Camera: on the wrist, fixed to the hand. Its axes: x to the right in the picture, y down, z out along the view.
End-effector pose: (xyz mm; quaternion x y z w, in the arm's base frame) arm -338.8 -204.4 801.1 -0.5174 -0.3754 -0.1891 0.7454
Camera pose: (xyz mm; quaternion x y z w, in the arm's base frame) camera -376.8 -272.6 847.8 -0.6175 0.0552 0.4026 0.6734
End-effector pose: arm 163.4 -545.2 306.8 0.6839 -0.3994 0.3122 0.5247
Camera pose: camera 236.1 -496.7 281.6 0.2457 -0.7671 0.5774 0.1334
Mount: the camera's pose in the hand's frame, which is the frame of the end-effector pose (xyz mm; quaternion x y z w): 3.4 -81.7 -39.9 0.0288 -0.0311 0.6878 0.7246
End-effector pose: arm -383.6 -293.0 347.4 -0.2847 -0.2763 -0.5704 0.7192
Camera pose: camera -459.9 -339.5 330.2 -0.3934 -0.0432 0.0982 0.9131
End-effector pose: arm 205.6 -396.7 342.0 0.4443 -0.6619 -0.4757 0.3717
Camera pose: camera 260.1 -424.3 274.6 -0.1374 -0.8105 -0.0838 0.5632
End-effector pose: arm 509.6 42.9 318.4 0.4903 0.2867 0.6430 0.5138
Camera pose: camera 503.7 76.6 234.1 -0.5873 0.1270 -0.7958 0.0752
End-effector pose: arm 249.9 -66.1 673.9 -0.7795 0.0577 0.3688 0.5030
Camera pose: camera 310.6 -58.3 741.2 -0.4992 0.5730 0.6358 0.1351
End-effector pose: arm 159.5 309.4 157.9 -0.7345 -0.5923 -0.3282 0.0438
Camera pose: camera 69.2 318.2 164.4 -0.9486 0.0652 -0.1678 0.2602
